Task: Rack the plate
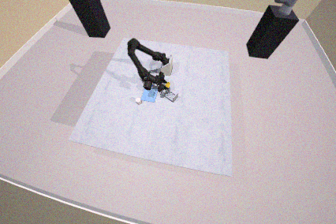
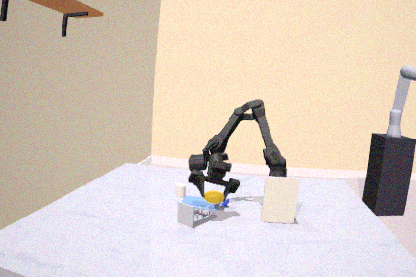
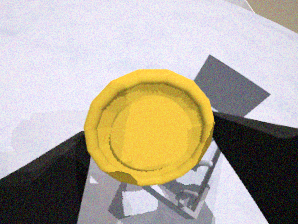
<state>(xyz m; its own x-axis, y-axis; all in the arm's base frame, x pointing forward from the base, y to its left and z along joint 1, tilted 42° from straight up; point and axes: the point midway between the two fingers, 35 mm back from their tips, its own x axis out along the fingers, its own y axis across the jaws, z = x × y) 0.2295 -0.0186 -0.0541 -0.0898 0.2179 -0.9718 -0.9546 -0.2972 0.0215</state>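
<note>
Right now the grey dish rack is 60 mm ahead of my gripper tip, 30 mm to the left of it and 60 mm below it. The rest, counted from my gripper tip: small white cup (160 mm ahead, 240 mm to the right, 50 mm below); flat blue sheet (60 mm ahead, 170 mm to the right, 80 mm below); yellow plate (10 mm to the right).
</note>
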